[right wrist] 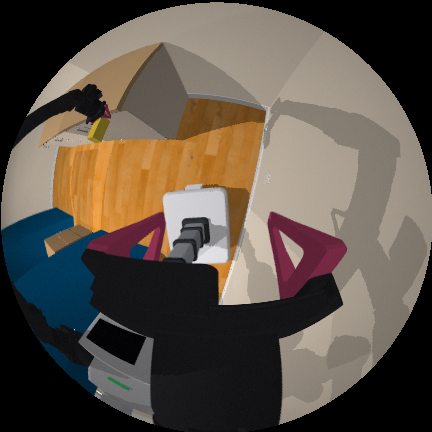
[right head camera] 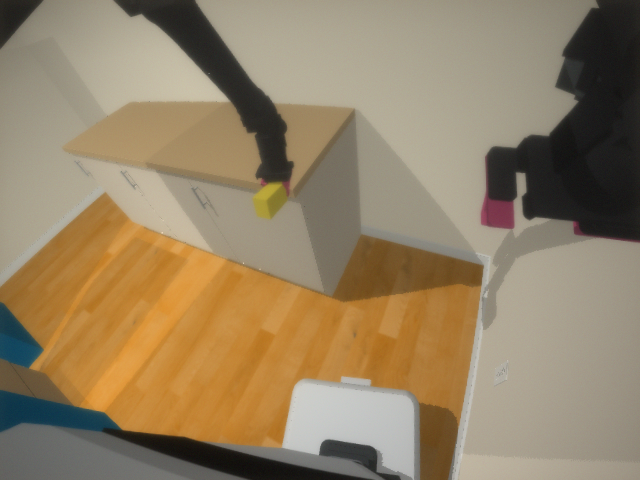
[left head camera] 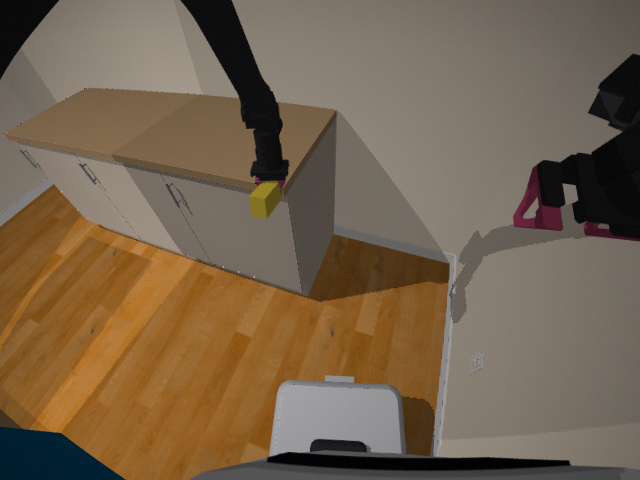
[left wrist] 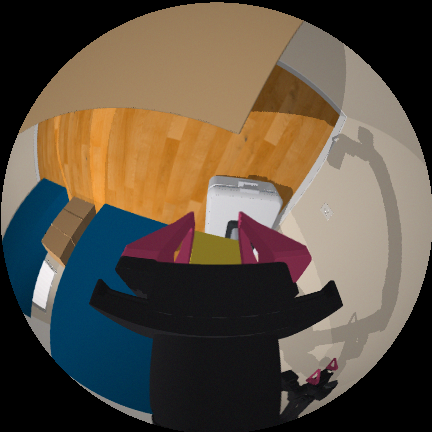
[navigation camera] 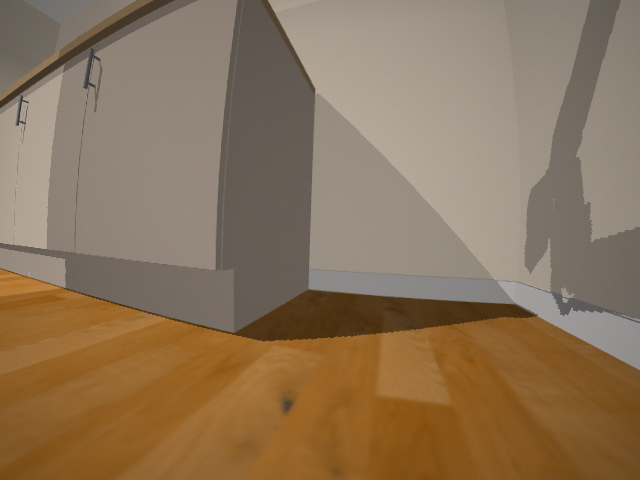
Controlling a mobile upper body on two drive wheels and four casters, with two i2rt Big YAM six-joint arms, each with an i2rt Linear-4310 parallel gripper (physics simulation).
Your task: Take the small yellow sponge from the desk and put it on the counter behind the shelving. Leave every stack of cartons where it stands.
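Places are measured from the left arm's base along level axes (x ahead, y left, z up), in millimetres.
Where they show: left gripper, fingertip midpoint: (right wrist: 107, 118) (right head camera: 282, 196) (left wrist: 215, 217); right gripper, fingertip midpoint: (right wrist: 216, 217) (right head camera: 528, 223) (left head camera: 550, 225) (left wrist: 327, 363); right arm's base, link origin: (left wrist: 288, 383).
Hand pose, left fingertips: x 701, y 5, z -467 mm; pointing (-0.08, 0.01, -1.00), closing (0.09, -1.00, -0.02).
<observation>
After its pixels a point has its place.
The yellow sponge (left head camera: 264, 200) @(x 594, y 0, z -389 mm) (right head camera: 269, 201) @(x 602, y -4, z -396 mm) (left wrist: 216, 248) @(x 686, y 2, z -445 mm) (right wrist: 98, 130) @(x 622, y -8, z -411 mm) is held between the magenta fingers of my left gripper (left head camera: 269, 184) @(x 701, y 5, z -467 mm) (right head camera: 275, 184) (left wrist: 215, 217) @(x 701, y 5, z -467 mm) (right wrist: 107, 118) @(x 701, y 5, z -467 mm), which is shut on it. In both head views the sponge overlaps the front edge of the wood-topped counter (left head camera: 155, 118) @(x 1299, y 724, z -500 mm) (right head camera: 180, 129) @(x 1276, y 740, z -500 mm) (left wrist: 150, 65) @(x 842, y 76, z -500 mm) (right wrist: 120, 80) @(x 995, y 21, z -500 mm) (navigation camera: 149, 155) @(x 853, y 209, z -993 mm), near its right corner; its exact height above the top is unclear. My right gripper (left head camera: 573, 227) (right head camera: 547, 224) @(x 316, y -446, z -152 mm) (right wrist: 216, 217) @(x 316, y -446, z -152 mm) is open and empty, off to the right by the wall.
Brown cartons (right head camera: 25, 382) (left wrist: 70, 227) @(x -36, y 1450, z -973 mm) (right wrist: 67, 237) @(x -17, y 1513, z -964 mm) stand beside blue shelving (left head camera: 51, 454) @(x -93, y 957, z -1175 mm) (right head camera: 62, 410) @(x -52, y 1099, z -1089 mm) (left wrist: 110, 300) (right wrist: 55, 270) @(x -106, y 912, z -390 mm) at the lower left. My white base (left head camera: 341, 418) @(x 181, y -235, z -1150 mm) (right head camera: 356, 408) @(x 228, y -239, z -1150 mm) is close to the right wall (left head camera: 542, 320) @(x 380, y -760, z -594 mm). The counter's end panel (navigation camera: 268, 170) @(x 979, y -69, z -999 mm) faces the room corner.
</observation>
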